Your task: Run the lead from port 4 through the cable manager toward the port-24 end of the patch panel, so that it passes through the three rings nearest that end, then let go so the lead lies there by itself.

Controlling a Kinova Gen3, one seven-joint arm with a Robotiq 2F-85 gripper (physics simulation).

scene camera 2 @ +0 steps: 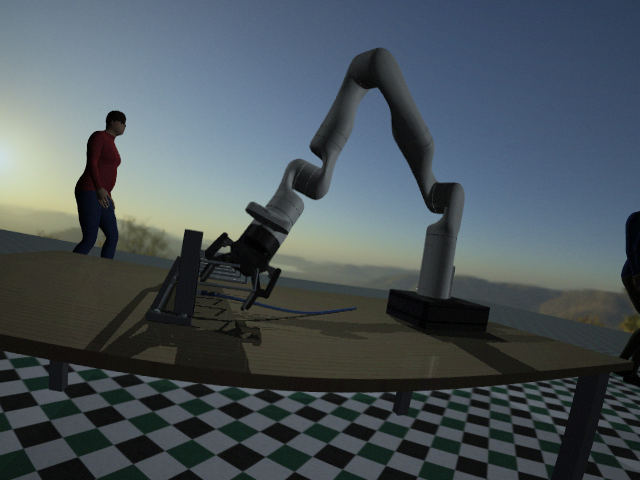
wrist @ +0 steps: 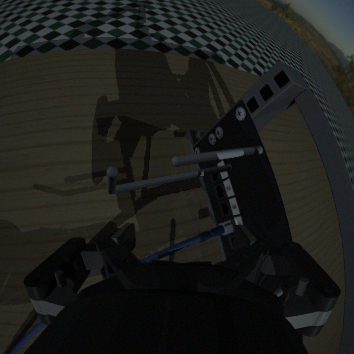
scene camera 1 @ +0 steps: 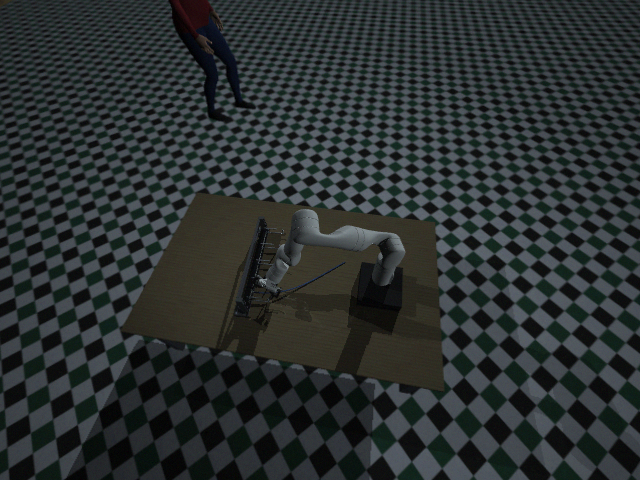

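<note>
The blue lead (scene camera 1: 312, 282) (scene camera 2: 310, 312) (wrist: 185, 246) runs from its plug in the patch panel (scene camera 1: 251, 263) (scene camera 2: 189, 273) (wrist: 260, 185) out toward the robot base, its loose end lying away from the panel. My gripper (scene camera 1: 267, 289) (scene camera 2: 225, 293) (wrist: 183, 235) is wide open beside the panel, low over the lead's plugged end. In the wrist view the lead crosses the gap between the fingers and passes behind the left one, ungripped. The cable manager's rings, with a near bar (wrist: 150, 182), stick out from the panel. The gripper hides some rings and port numbers.
The black robot base (scene camera 1: 379, 302) (scene camera 2: 408, 310) stands on the wooden table (scene camera 1: 180, 248) (scene camera 2: 310, 369). The panel's side bracket (wrist: 272, 97) rises beyond the near bar. A person in red (scene camera 1: 199, 41) (scene camera 2: 103, 160) stands beyond the table. Another person (scene camera 2: 631, 263) shows at the right edge.
</note>
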